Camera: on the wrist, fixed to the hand. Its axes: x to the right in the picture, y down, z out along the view.
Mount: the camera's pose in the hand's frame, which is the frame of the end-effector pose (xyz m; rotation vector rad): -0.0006 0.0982 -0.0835 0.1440 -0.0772 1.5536
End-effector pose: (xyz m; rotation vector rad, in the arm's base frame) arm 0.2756 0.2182 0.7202 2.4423 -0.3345 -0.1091
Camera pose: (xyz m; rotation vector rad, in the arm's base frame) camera 0.2678 0.1955 0.8469 1.6607 -2.1231 0.4971
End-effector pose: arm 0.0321 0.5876 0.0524 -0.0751 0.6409 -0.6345
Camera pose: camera 0.0353 0.6778 -0.0396 0.4999 0.4065 0.8234
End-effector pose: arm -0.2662 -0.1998 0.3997 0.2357 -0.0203 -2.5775
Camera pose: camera -0.2001 -0.2802 0.3237 0.0868 -0.2905 -1.0323
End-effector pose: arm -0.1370 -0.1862 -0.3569 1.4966 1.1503 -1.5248
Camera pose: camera -0.0153 -0.1443 -0.3628 1.6511 -0.3185 -0.5064
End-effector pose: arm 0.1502 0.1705 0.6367 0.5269 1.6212 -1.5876
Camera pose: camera 0.2048 0.2639 0.5666 1.3204 0.5602 -0.4778
